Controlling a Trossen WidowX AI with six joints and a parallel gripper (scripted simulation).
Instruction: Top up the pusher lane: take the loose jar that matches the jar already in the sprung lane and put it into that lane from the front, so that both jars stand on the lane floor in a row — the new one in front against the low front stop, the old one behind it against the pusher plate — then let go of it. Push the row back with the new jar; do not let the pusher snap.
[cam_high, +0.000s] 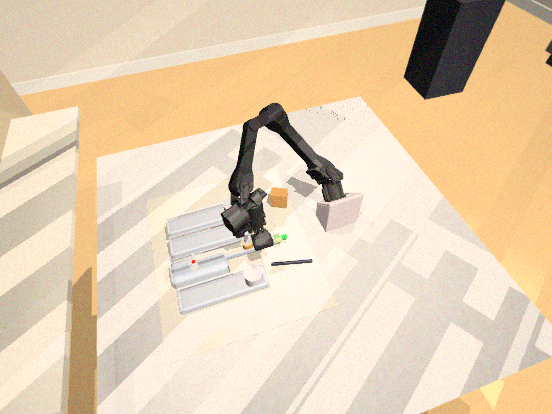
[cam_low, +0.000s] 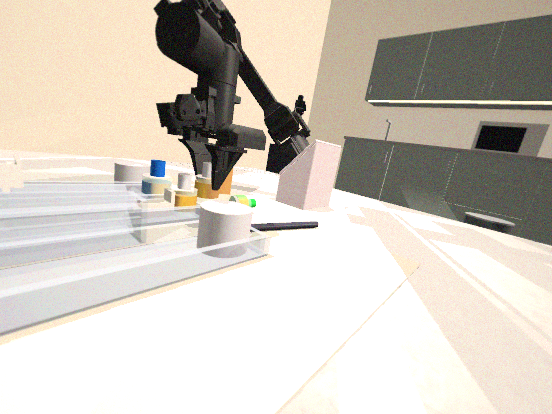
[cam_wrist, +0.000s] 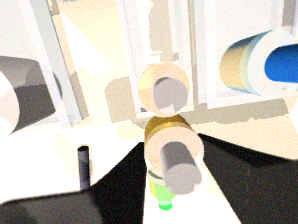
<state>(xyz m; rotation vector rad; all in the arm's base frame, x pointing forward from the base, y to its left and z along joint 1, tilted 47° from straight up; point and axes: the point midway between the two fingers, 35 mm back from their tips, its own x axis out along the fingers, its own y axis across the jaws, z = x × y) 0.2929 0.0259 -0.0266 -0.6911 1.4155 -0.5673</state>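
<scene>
Right now the black rod is 110 mm to the left of my gripper tip, 90 mm behind it and 40 mm below it. Round my gripper tip: lane rack (190 mm ahead, 30 mm to the left, 30 mm below); then red dot (220 mm ahead, 50 mm to the left, 20 mm above).
</scene>
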